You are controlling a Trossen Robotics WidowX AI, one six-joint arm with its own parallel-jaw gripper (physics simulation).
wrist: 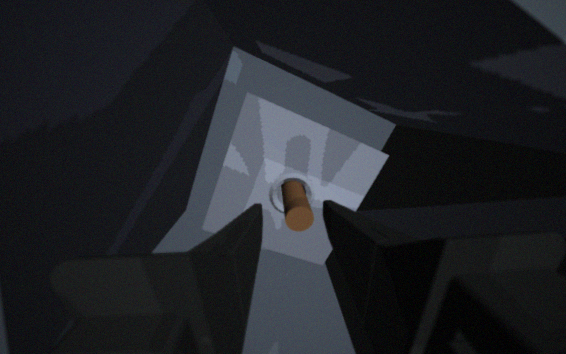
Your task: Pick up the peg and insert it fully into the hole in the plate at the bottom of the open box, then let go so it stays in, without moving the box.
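Places are measured from the arm's base along level axes (x ahead, y up, z right), in millimetres.
Pixels of known places: gripper, fingertip midpoint: [292, 209].
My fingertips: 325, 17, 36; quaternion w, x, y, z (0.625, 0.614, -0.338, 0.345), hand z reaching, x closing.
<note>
For each thing: its middle in the pictures, then the offset to it from my fingertips, as dx, dy, dz.
- orange-brown peg at the middle of its body: [291, 186] +5, -22, -1
- light plate at the middle of its body: [288, 180] +4, -36, -1
- open box at the middle of its body: [293, 202] +4, -1, -1
The orange-brown peg [299, 210] stands in the ringed hole near the middle of the light plate [345, 165], its upper part sticking up toward the camera and leaning slightly in the view. How deep its lower end sits is hidden. The plate lies on the grey bottom of the open box [212, 135]. My gripper [292, 209] is open, with one dark fingertip on each side of the peg and a gap between the peg and both fingers.
The dark walls of the box [145, 165] rise around the plate, on the left, at the top and on the right. Patches of light and shadow fall across the plate and the upper wall. The fingers are inside the box, between its walls.
</note>
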